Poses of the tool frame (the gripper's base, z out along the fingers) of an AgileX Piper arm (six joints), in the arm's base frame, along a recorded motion.
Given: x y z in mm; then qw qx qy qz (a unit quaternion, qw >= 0).
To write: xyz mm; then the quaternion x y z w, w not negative. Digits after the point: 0 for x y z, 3 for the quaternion.
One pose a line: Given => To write
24, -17, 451, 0.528, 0.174, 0.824, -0.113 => 24, -17, 451, 0.174, 0.824, -0.113, 0.528
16, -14, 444, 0.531, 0.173, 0.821, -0.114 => 16, -14, 444, 0.173, 0.821, -0.114, 0.531
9, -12, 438, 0.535, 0.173, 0.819, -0.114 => 9, -12, 438, 0.173, 0.819, -0.114, 0.535
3, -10, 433, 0.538, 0.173, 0.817, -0.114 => 3, -10, 433, 0.173, 0.817, -0.114, 0.538
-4, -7, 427, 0.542, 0.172, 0.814, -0.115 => -4, -7, 427, 0.172, 0.814, -0.115, 0.542
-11, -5, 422, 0.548, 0.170, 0.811, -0.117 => -11, -5, 422, 0.170, 0.811, -0.117, 0.548
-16, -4, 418, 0.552, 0.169, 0.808, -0.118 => -16, -4, 418, 0.169, 0.808, -0.118, 0.552
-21, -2, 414, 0.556, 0.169, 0.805, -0.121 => -21, -2, 414, 0.169, 0.805, -0.121, 0.556
